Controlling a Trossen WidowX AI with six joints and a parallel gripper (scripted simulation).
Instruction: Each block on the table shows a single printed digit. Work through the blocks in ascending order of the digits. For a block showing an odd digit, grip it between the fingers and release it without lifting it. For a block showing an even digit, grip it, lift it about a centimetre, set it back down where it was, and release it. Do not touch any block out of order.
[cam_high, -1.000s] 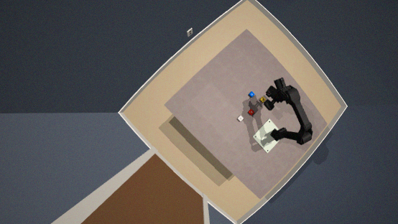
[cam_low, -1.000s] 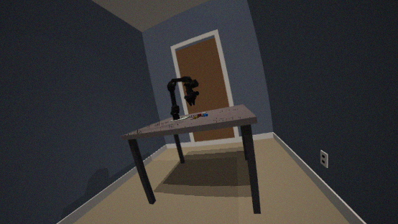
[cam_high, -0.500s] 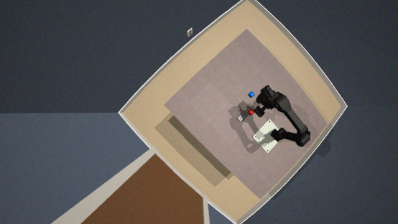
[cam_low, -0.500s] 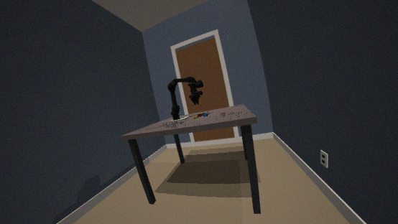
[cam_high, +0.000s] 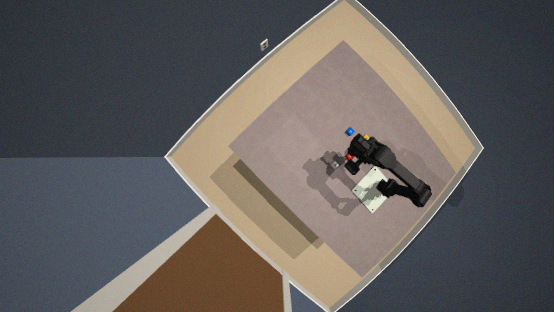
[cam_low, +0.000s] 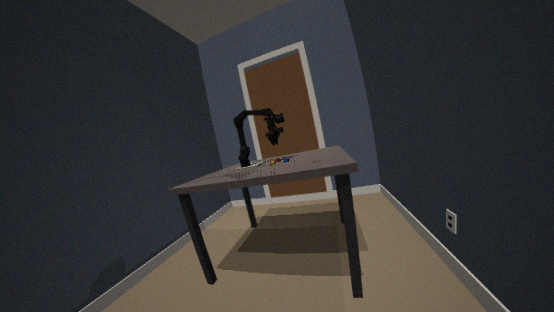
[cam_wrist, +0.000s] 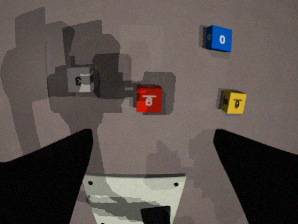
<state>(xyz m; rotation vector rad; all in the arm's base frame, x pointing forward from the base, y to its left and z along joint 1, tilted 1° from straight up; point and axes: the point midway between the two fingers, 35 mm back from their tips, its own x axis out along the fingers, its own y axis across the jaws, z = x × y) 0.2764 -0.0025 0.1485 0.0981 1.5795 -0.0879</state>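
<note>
The blue block lies 12 cm below my gripper tip, 11 cm to the right of it and 7 cm ahead of it. The rest, counted from my gripper tip: red block: 12 cm below, 1 cm behind; then white block: 12 cm below, 9 cm to the left, 3 cm ahead; then yellow block: 14 cm to the right, 12 cm below, 2 cm behind.
</note>
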